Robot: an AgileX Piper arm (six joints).
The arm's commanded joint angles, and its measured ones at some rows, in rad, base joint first. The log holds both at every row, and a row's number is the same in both.
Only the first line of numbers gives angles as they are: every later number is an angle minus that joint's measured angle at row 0.
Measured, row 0:
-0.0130 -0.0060 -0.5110 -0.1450 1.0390 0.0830
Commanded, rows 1 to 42:
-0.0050 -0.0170 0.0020 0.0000 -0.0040 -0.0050
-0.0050 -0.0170 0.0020 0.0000 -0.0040 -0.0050
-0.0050 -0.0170 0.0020 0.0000 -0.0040 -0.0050
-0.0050 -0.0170 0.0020 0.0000 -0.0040 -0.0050
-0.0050 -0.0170 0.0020 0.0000 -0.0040 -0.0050
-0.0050 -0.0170 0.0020 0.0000 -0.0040 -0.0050
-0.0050 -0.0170 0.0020 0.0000 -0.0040 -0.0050
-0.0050 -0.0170 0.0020 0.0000 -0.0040 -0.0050
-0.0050 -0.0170 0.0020 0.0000 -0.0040 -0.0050
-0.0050 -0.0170 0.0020 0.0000 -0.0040 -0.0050
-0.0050 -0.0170 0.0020 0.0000 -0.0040 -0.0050
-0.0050 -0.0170 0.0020 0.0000 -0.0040 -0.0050
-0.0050 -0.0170 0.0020 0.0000 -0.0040 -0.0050
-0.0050 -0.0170 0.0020 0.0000 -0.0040 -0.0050
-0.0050 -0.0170 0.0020 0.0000 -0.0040 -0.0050
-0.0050 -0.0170 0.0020 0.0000 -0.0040 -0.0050
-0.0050 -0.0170 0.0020 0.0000 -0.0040 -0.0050
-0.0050 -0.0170 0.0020 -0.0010 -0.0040 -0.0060
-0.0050 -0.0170 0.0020 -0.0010 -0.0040 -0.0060
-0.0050 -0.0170 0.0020 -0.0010 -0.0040 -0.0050
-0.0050 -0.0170 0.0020 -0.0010 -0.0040 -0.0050
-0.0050 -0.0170 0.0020 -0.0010 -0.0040 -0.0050
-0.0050 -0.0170 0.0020 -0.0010 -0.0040 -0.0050
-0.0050 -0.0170 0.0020 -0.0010 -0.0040 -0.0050
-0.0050 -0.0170 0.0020 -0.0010 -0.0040 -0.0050
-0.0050 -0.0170 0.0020 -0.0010 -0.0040 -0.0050
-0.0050 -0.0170 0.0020 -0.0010 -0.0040 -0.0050
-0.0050 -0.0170 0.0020 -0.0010 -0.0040 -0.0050
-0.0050 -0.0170 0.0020 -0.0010 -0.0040 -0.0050
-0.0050 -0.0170 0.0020 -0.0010 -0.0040 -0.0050
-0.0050 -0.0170 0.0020 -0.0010 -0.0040 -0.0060
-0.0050 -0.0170 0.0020 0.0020 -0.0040 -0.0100
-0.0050 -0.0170 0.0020 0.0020 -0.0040 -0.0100
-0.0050 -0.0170 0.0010 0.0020 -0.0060 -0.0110
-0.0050 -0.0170 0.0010 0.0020 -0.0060 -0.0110
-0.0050 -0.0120 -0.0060 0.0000 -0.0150 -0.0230
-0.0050 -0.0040 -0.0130 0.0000 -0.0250 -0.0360
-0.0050 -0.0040 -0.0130 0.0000 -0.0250 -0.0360
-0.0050 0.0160 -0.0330 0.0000 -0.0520 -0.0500
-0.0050 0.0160 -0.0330 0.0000 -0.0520 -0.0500
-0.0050 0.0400 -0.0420 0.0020 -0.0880 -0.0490
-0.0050 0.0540 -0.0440 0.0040 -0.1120 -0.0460
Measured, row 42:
0.0000 0.0370 -0.0330 0.0000 -0.0690 -0.0380
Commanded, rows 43 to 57:
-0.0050 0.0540 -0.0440 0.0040 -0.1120 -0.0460
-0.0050 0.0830 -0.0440 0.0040 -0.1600 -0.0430
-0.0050 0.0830 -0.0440 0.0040 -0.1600 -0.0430
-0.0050 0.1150 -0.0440 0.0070 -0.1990 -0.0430
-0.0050 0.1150 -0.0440 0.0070 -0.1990 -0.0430
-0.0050 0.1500 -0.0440 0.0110 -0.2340 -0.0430
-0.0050 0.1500 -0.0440 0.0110 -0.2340 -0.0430
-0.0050 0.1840 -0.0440 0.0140 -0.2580 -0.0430
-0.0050 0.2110 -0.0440 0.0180 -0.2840 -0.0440
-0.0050 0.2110 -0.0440 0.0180 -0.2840 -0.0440
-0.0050 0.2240 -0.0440 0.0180 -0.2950 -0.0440
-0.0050 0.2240 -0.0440 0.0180 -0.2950 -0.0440
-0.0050 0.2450 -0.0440 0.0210 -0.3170 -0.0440
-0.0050 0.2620 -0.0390 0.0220 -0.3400 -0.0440
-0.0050 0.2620 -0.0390 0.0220 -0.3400 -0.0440
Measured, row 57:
0.0000 0.2400 -0.0360 0.0220 -0.2920 -0.0380
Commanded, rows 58 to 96:
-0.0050 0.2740 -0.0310 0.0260 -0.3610 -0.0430
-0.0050 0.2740 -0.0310 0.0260 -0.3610 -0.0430
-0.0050 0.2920 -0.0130 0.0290 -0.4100 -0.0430
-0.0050 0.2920 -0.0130 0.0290 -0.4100 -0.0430
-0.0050 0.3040 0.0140 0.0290 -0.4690 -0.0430
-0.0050 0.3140 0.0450 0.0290 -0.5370 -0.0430
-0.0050 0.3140 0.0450 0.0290 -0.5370 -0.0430
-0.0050 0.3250 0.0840 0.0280 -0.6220 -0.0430
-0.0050 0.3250 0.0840 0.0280 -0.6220 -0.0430
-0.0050 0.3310 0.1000 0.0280 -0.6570 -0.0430
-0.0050 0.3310 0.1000 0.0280 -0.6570 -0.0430
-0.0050 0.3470 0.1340 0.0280 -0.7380 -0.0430
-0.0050 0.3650 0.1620 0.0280 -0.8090 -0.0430
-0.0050 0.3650 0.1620 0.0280 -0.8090 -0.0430
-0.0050 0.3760 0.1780 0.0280 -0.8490 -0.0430
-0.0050 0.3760 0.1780 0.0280 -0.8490 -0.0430
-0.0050 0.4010 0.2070 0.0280 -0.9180 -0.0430
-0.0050 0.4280 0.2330 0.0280 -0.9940 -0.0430
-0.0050 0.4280 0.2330 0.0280 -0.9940 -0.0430
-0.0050 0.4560 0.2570 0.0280 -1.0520 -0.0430
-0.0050 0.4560 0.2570 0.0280 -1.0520 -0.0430
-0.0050 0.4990 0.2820 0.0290 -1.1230 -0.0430
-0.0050 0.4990 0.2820 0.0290 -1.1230 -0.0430
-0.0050 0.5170 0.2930 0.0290 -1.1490 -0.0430
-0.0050 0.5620 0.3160 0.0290 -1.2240 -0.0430
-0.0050 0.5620 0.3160 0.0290 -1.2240 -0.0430
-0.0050 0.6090 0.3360 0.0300 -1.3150 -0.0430
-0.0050 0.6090 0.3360 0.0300 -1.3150 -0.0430
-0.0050 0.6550 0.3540 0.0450 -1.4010 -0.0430
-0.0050 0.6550 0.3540 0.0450 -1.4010 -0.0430
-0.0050 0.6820 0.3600 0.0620 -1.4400 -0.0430
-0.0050 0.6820 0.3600 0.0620 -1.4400 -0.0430
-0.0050 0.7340 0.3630 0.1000 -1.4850 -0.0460
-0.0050 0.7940 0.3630 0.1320 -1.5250 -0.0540
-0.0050 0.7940 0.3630 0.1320 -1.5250 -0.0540
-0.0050 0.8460 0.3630 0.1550 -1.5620 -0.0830
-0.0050 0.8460 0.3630 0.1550 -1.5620 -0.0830
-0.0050 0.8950 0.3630 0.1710 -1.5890 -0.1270
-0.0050 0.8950 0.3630 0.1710 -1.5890 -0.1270
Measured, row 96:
0.0000 0.8350 0.3610 0.1380 -1.5230 -0.0670
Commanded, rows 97 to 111:
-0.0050 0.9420 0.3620 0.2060 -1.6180 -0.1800
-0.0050 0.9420 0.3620 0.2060 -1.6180 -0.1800
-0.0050 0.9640 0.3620 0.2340 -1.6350 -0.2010
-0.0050 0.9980 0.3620 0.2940 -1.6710 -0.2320
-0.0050 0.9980 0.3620 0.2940 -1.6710 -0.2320
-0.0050 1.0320 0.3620 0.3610 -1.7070 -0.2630
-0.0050 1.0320 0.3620 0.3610 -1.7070 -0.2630
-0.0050 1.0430 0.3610 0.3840 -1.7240 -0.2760
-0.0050 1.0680 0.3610 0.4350 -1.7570 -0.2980
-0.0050 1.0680 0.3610 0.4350 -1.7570 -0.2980
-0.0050 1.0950 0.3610 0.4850 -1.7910 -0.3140
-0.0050 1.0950 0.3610 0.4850 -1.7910 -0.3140
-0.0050 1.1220 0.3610 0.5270 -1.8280 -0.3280
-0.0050 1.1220 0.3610 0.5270 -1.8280 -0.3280
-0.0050 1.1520 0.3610 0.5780 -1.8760 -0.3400
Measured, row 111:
0.0000 1.1240 0.3610 0.5100 -1.8040 -0.3160
